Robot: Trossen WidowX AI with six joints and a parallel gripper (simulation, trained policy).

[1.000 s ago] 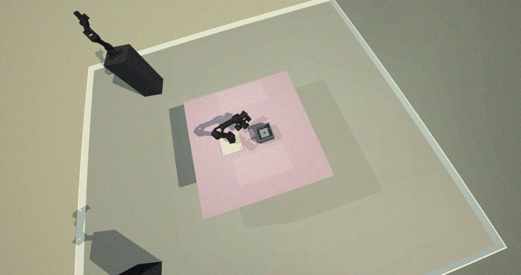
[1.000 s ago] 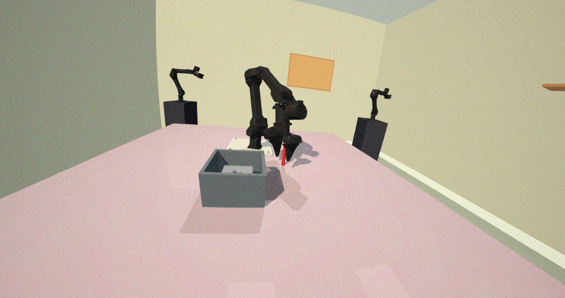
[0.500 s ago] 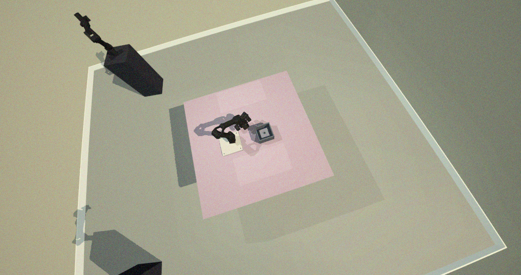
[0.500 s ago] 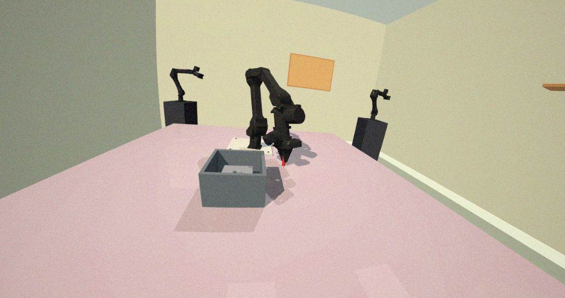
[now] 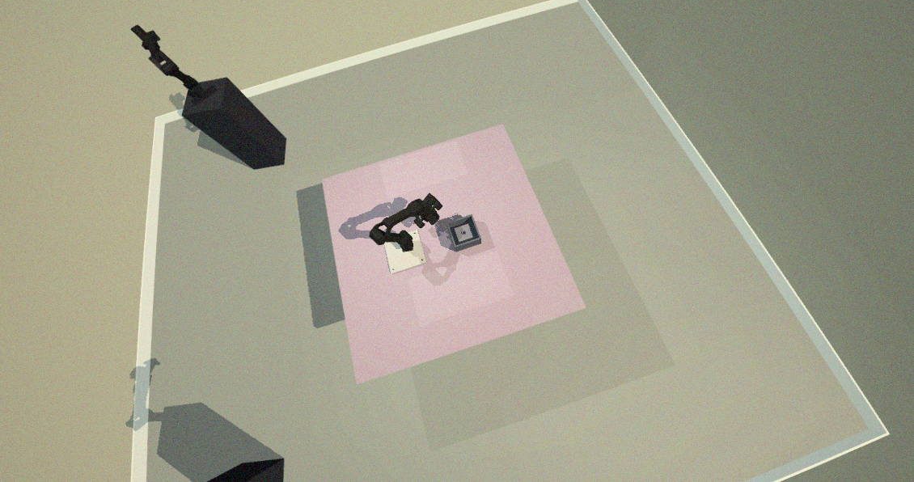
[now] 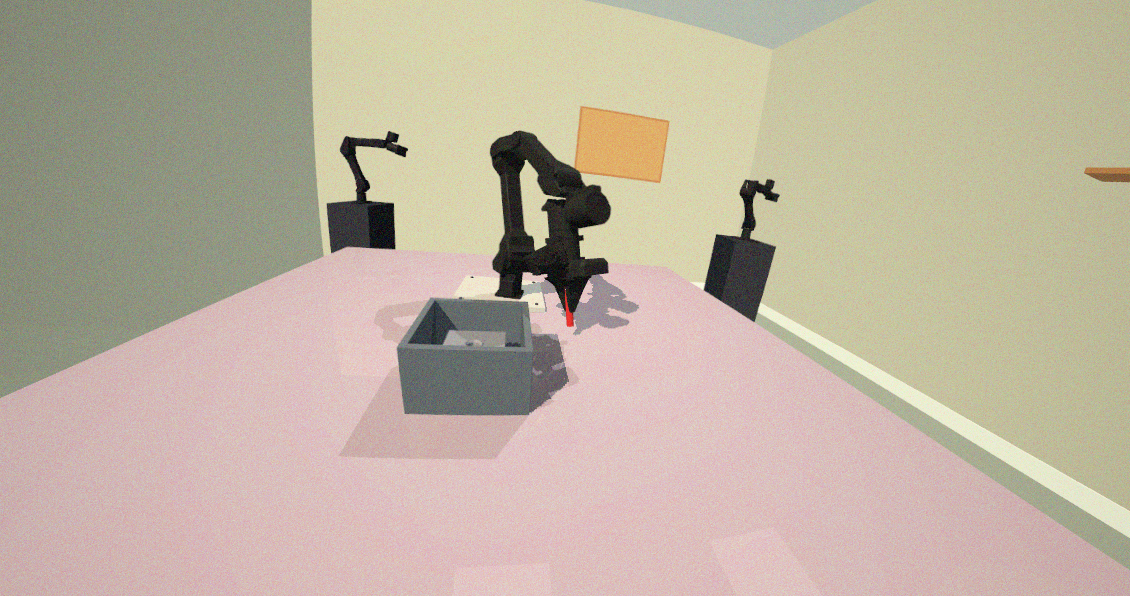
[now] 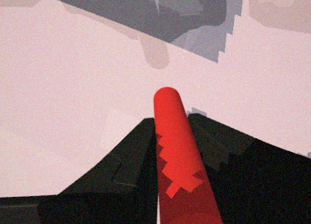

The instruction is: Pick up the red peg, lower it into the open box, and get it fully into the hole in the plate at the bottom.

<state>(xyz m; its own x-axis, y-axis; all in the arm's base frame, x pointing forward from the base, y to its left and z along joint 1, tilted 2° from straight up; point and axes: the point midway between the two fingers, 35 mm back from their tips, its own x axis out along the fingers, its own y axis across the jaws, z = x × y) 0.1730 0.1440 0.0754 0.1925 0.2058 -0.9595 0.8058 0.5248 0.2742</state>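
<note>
My gripper tip is now 170 mm short of the plate, 140 mm to the left of it and 10 mm above it. The rest, counted from my gripper tip: red peg 10 mm above; then grey box 170 mm ahead, 140 mm to the right, 30 mm below.
</note>
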